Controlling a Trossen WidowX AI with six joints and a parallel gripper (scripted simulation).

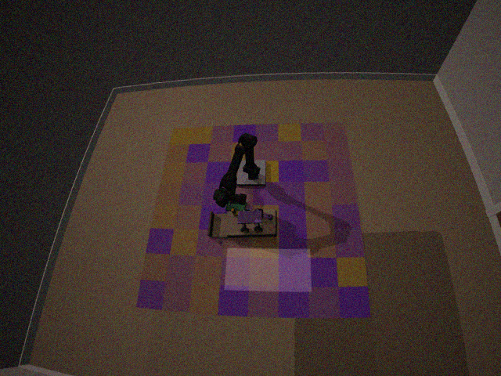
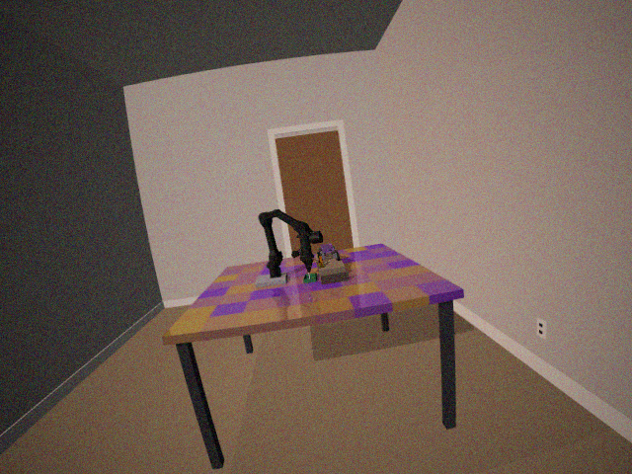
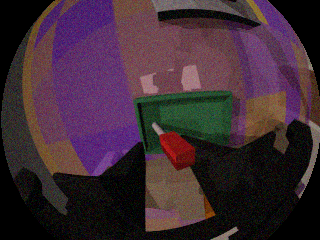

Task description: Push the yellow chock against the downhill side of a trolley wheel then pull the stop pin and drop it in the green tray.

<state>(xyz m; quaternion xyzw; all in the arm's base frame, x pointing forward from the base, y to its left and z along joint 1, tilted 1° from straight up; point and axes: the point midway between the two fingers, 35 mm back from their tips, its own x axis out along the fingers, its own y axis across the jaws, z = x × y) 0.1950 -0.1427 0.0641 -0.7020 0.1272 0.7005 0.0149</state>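
My gripper tip is 3 cm to the right of the green tray and 6 cm above it. Round my gripper tip: red-headed stop pin (1 cm below); then yellow chock (8 cm ahead, 5 cm to the left, 3 cm above); then ramp (14 cm ahead, 13 cm to the left, 1 cm below).
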